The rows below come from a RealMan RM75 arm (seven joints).
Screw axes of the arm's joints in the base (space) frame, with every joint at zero. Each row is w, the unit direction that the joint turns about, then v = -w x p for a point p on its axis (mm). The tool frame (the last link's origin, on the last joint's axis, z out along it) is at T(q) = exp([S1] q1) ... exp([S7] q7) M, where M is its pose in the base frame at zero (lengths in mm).
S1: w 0 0 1 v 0 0 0
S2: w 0 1 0 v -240.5 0 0
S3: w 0 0 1 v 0 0 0
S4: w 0 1 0 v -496.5 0 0
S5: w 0 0 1 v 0 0 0
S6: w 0 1 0 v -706.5 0 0
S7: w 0 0 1 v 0 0 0
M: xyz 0 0 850.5 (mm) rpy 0 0 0 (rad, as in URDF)
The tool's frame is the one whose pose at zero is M.
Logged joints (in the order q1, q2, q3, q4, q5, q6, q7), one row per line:
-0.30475 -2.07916 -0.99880 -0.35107 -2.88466 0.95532 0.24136
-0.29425 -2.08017 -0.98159 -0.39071 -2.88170 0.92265 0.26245
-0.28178 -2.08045 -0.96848 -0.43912 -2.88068 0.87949 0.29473
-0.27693 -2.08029 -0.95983 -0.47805 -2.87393 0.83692 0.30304
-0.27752 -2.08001 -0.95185 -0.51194 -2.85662 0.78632 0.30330
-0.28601 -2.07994 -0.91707 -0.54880 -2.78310 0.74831 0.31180
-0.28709 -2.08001 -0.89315 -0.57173 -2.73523 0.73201 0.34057
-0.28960 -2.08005 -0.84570 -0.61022 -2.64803 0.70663 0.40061
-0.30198 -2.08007 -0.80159 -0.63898 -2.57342 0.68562 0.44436
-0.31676 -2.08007 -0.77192 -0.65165 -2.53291 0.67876 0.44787
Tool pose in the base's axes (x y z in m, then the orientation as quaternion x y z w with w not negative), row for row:
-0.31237 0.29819 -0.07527 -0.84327 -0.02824 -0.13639 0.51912
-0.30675 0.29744 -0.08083 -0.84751 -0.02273 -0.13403 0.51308
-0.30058 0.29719 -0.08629 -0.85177 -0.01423 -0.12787 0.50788
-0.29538 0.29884 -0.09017 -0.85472 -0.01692 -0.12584 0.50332
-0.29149 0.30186 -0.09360 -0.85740 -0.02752 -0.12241 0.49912
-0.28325 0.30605 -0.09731 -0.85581 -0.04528 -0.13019 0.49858
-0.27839 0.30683 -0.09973 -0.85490 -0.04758 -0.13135 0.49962
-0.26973 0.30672 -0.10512 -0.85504 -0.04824 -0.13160 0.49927
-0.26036 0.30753 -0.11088 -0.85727 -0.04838 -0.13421 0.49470
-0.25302 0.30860 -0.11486 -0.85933 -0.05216 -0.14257 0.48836
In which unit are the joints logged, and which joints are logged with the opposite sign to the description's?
The joints are logged in radians. Opposite sign: q5.
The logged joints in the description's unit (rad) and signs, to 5 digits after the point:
-0.30475 -2.07916 -0.99880 -0.35107 2.88466 0.95532 0.24136
-0.29425 -2.08017 -0.98159 -0.39071 2.88170 0.92265 0.26245
-0.28178 -2.08045 -0.96848 -0.43912 2.88068 0.87949 0.29473
-0.27693 -2.08029 -0.95983 -0.47805 2.87393 0.83692 0.30304
-0.27752 -2.08001 -0.95185 -0.51194 2.85662 0.78632 0.30330
-0.28601 -2.07994 -0.91707 -0.54880 2.78310 0.74831 0.31180
-0.28709 -2.08001 -0.89315 -0.57173 2.73523 0.73201 0.34057
-0.28960 -2.08005 -0.84570 -0.61022 2.64803 0.70663 0.40061
-0.30198 -2.08007 -0.80159 -0.63898 2.57342 0.68562 0.44436
-0.31676 -2.08007 -0.77192 -0.65165 2.53291 0.67876 0.44787

